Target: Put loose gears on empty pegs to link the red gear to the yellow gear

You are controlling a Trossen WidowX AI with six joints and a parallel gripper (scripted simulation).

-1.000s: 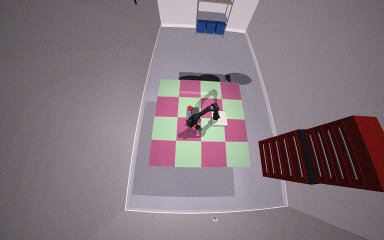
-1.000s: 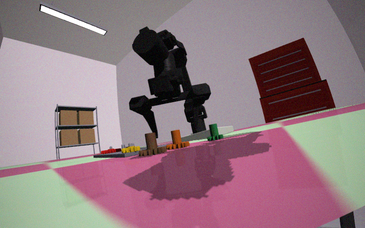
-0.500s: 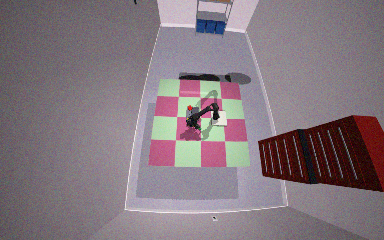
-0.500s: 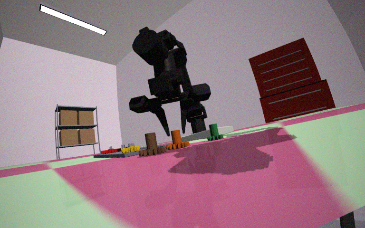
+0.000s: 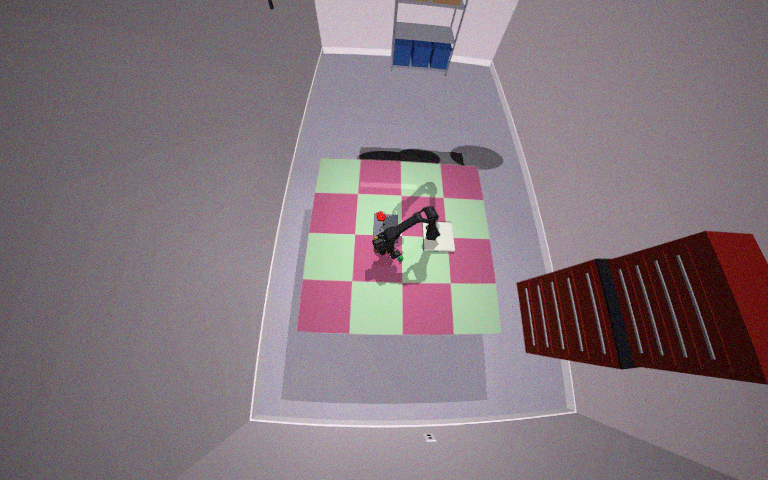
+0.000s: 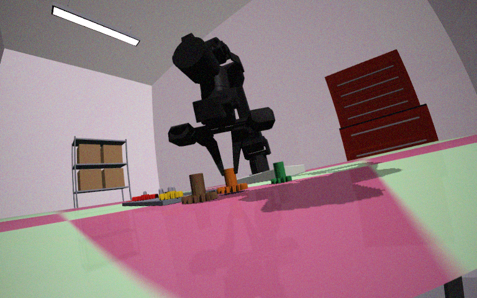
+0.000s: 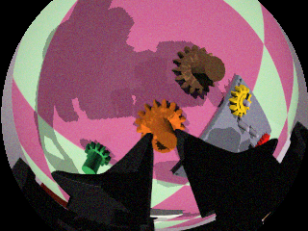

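Right now the grey board is 160 mm to the right of my gripper tip, 30 mm below it and 30 mm ahead of it. Round my gripper tip: green gear (90 mm behind, 50 mm to the left, 20 mm below); orange gear (10 mm below); brown gear (70 mm ahead, 20 mm below).
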